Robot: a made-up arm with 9 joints.
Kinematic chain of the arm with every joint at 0, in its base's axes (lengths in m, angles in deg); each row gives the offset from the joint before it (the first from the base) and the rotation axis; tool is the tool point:
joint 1: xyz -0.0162 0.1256 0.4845 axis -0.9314 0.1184 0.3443
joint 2: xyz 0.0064 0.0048 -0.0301 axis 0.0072 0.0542 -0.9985
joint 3: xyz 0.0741 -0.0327 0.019 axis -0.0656 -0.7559 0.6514
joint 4: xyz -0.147 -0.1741 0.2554 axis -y
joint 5: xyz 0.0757 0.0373 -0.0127 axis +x
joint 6: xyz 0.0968 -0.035 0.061 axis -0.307 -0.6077 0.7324
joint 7: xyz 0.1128 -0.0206 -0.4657 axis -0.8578 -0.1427 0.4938
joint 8: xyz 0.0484 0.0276 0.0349 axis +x
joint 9: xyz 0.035 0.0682 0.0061 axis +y
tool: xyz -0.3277 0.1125 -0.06
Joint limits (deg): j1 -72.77..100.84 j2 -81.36..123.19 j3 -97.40..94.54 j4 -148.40..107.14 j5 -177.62..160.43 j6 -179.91..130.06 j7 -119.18..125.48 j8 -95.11..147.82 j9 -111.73..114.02
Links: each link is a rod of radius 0.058 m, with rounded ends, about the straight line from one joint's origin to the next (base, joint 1, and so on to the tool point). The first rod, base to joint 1, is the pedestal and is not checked.
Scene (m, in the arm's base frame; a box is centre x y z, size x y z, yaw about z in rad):
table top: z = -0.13
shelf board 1: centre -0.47 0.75 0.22 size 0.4 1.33 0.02 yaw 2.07
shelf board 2: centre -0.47 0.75 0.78 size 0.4 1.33 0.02 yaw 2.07
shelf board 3: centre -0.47 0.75 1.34 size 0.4 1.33 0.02 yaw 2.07
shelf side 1: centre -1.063 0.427 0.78 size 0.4 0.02 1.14 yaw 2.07
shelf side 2: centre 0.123 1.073 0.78 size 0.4 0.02 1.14 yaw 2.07
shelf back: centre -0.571 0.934 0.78 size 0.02 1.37 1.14 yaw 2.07
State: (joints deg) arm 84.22 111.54 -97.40 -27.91 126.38 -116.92 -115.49 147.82 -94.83
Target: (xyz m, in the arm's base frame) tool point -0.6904 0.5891 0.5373
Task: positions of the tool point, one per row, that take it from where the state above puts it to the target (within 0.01 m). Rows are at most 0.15 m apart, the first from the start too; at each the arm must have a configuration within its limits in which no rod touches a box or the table.
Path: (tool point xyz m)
1: -0.4811 0.5729 1.0560
2: -0.4172 0.5040 1.0507
3: -0.3717 0.4331 1.0315
4: -0.3467 0.3669 1.0012
5: -0.3425 0.3095 0.9651
6: -0.3578 0.2618 0.9285
7: -0.4068 0.3378 0.8355
8: -0.4547 0.3577 0.7239
9: -0.4893 0.3212 0.6175
10: -0.5002 0.2403 0.5372
11: -0.5813 0.3518 0.5559
12: -0.6456 0.4701 0.5570
13: -0.6905 0.5891 0.5373

